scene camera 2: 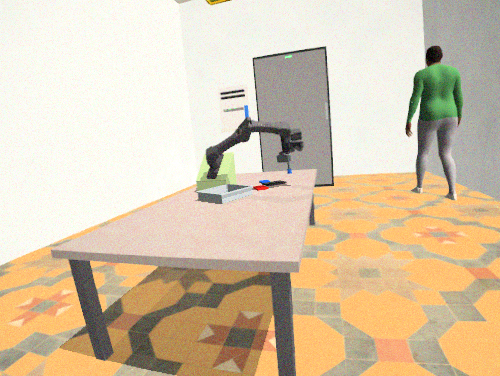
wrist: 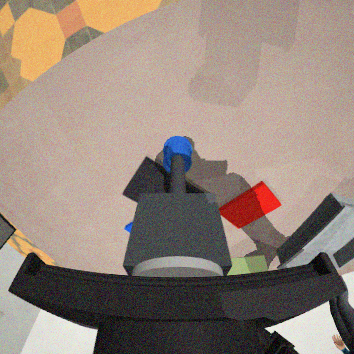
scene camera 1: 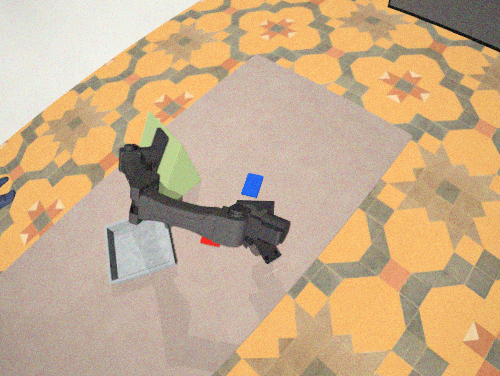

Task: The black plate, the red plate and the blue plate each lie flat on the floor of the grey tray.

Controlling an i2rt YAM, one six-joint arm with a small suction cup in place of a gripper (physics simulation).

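Frame: origin at the arm's base, x ahead, y left, z up, level; metres.
Seen in the pictures: end effector, tool point: (scene camera 2: 289,173) (wrist: 176,148); arm's base, origin of the base link: (scene camera 2: 215,166) (scene camera 1: 156,155).
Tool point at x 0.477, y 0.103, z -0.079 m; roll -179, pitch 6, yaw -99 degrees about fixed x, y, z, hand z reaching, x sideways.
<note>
Offsets run from my tool point to a thing's middle.
The black plate {0.071 m down, 0.124 m back, 0.049 m left} (scene camera 1: 256,203) (scene camera 2: 276,183) (wrist: 144,180) lies on the table, partly hidden by the arm in scene view 1 and by the gripper in the wrist view. The blue plate {0.072 m down, 0.218 m back, 0.116 m left} (scene camera 1: 252,185) (scene camera 2: 264,181) (wrist: 128,228) lies beside it. The red plate {0.072 m down, 0.167 m back, 0.104 m right} (scene camera 1: 210,242) (scene camera 2: 260,188) (wrist: 250,204) lies on the table between the black plate and the grey tray {0.052 m down, 0.291 m back, 0.346 m right} (scene camera 1: 112,255) (scene camera 2: 210,197) (wrist: 310,230). The tray floor that shows has no plate on it. My suction cup (scene camera 2: 289,172) (wrist: 177,149) is open and empty, above the table near the black plate; the arm hides it in scene view 1.
A light green angular object (scene camera 1: 184,167) (scene camera 2: 224,165) (wrist: 252,264) stands on the table by the arm's base, behind the tray. The arm reaches over the table between tray and plates. A person in green (scene camera 2: 436,95) stands on the floor away from the table.
</note>
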